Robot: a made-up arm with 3 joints. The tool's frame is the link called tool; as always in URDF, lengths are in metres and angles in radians. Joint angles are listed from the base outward.
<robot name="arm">
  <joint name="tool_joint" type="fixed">
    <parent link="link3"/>
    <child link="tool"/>
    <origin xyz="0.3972 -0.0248 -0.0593"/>
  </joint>
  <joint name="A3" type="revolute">
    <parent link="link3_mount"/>
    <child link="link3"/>
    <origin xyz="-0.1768 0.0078 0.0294"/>
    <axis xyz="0 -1 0"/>
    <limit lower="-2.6" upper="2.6"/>
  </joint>
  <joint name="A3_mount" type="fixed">
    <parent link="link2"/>
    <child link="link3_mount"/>
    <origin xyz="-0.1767 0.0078 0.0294"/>
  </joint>
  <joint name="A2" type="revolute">
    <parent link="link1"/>
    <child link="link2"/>
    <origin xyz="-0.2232 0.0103 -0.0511"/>
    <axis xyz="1 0 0"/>
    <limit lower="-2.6" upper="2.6"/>
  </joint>
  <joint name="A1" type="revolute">
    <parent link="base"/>
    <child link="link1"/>
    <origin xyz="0 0 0.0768"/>
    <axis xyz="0 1 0"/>
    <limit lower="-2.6" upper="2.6"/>
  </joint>
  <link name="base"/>
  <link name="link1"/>
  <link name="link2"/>
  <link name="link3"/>
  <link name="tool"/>
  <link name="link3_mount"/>
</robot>
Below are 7 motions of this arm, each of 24 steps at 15 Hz.
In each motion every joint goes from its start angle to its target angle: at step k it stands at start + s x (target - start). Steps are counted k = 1, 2, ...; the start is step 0. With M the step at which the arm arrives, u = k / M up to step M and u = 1 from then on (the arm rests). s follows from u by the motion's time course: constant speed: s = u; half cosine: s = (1 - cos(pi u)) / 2; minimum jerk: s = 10 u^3 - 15 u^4 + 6 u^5.
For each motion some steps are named. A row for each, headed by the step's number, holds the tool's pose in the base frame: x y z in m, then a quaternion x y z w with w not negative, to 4 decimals.
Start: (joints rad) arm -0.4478 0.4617 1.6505
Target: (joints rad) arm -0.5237 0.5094 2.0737
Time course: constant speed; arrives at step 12
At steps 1, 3, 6, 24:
1: -0.6624 -0.2046 0.1495 0.1884 -0.8535 -0.1333 0.4672
3: -0.6878 -0.2078 0.1268 0.1875 -0.8714 -0.1410 0.4309
6: -0.7232 -0.2108 0.0887 0.1857 -0.8952 -0.1527 0.3752
24: -0.7825 -0.2101 -0.0003 0.1800 -0.9321 -0.1763 0.2601

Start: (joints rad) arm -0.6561 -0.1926 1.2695
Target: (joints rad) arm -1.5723 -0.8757 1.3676
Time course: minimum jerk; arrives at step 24
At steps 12, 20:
12: -0.4747 0.2206 -0.1581 -0.2625 -0.9046 0.0269 0.3347
20: -0.2561 0.3317 -0.3526 -0.4114 -0.9043 -0.0362 0.1080

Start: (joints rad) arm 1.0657 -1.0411 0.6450
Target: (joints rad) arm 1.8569 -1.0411 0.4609
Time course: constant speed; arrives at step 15
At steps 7, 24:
7: 0.0387 0.1948 0.2926 -0.2700 0.3679 0.4177 0.7857
24: 0.1019 0.1630 0.2496 -0.1991 0.5576 0.4558 0.6647

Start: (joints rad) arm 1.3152 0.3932 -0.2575
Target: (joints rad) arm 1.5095 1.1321 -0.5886
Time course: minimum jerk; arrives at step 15
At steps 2, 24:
2: -0.1958 0.0423 0.2419 0.1748 0.6966 -0.1018 0.6883
24: -0.1659 0.1975 0.3464 0.4804 0.7317 -0.2383 0.4207

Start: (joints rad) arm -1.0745 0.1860 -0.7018
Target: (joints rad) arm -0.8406 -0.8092 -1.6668
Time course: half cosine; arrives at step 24
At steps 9, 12, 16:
9: 0.0776 -0.0360 -0.4615 -0.0327 -0.0013 -0.0510 0.9982
12: 0.0201 -0.1001 -0.5267 -0.0744 0.1118 -0.1362 0.9815
16: -0.0962 -0.1797 -0.5850 -0.1098 0.2501 -0.2538 0.9279

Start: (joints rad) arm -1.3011 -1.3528 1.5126
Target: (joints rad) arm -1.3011 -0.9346 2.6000
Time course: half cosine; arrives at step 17
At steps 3, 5, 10, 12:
3: -0.2084 0.4512 -0.4120 -0.6071 -0.7836 0.0896 0.0970
5: -0.2455 0.4472 -0.4577 -0.5796 -0.8039 0.1258 0.0450
10: -0.3480 0.3723 -0.6200 0.4650 0.8419 -0.2258 0.1552
12: -0.3678 0.3244 -0.6770 0.4175 0.8413 -0.2511 0.2344

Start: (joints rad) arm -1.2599 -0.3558 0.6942
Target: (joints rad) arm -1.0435 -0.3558 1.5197
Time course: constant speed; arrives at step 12
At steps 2, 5, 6, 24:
2: -0.3206 0.1105 -0.0894 -0.1736 -0.8427 -0.0345 0.5085
5: -0.4024 0.1309 -0.1044 -0.1766 -0.8789 -0.0116 0.4430
6: -0.4288 0.1367 -0.1109 -0.1769 -0.8899 -0.0040 0.4205
24: -0.5753 0.1593 -0.1635 -0.1720 -0.9433 0.0417 0.2807

